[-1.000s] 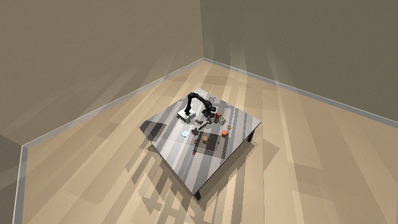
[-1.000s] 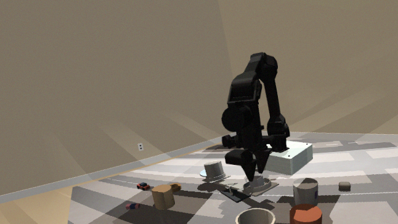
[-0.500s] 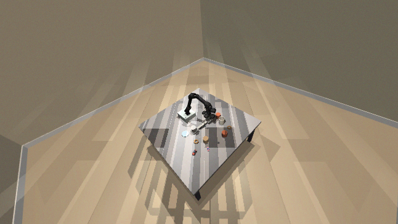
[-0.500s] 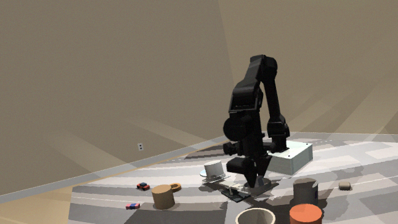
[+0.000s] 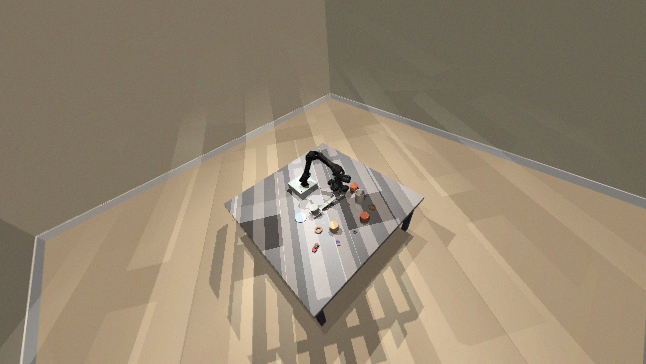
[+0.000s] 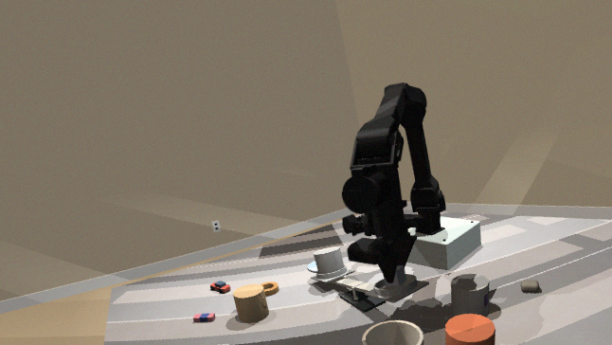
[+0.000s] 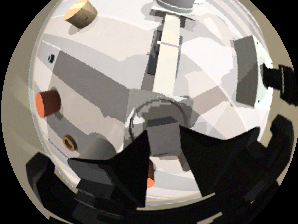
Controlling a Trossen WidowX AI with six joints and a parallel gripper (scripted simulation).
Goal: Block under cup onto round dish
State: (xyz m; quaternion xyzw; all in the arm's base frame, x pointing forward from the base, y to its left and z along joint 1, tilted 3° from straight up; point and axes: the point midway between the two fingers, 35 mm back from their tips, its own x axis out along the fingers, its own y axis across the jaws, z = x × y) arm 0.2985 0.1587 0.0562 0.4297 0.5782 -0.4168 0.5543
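Now: gripper tip 38 cm to the left of the pale blue round dish, 9 cm above it and 6 cm past it. Also, from my gripper tip: small grey block 1 cm above; small balance 12 cm to the right, 7 cm below; grey cup 11 cm to the left, 10 cm behind, 5 cm below.
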